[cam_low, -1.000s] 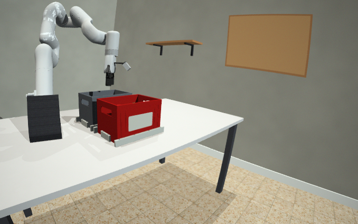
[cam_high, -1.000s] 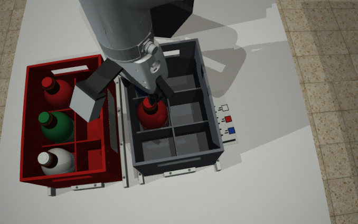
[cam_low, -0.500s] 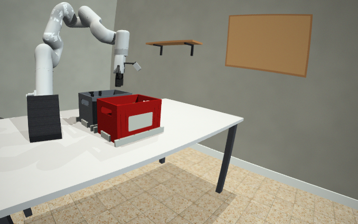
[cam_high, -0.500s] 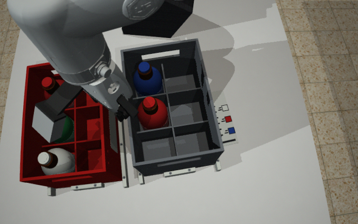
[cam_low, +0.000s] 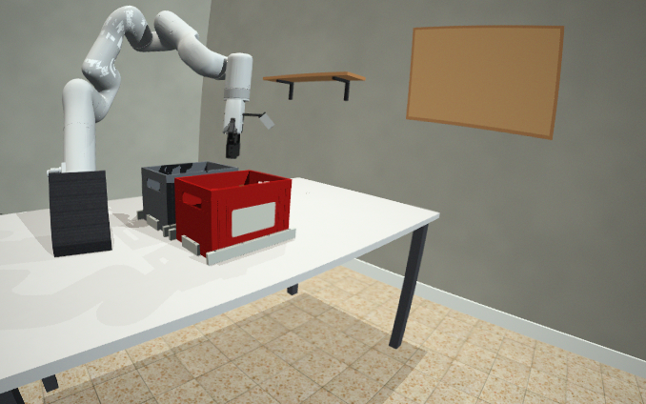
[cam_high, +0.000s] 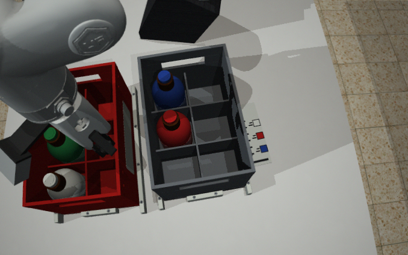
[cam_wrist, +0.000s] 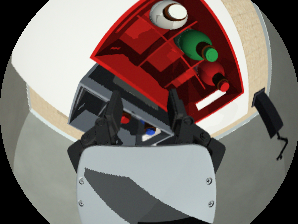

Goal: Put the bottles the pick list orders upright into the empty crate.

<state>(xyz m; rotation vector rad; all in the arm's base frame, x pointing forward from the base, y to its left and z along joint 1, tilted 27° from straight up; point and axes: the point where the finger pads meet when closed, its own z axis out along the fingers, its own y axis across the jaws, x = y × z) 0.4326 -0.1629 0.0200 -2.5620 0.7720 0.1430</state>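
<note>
My gripper is now 70 mm short of the white-label bottle, 100 mm to the left of it and 150 mm above it. From my hand the other things lie so: grey crate 80 mm behind, 160 mm to the left, 160 mm below; red-label bottle 110 mm behind, 140 mm to the right, 150 mm below; green bottle 20 mm behind, 120 mm to the right, 150 mm below.
</note>
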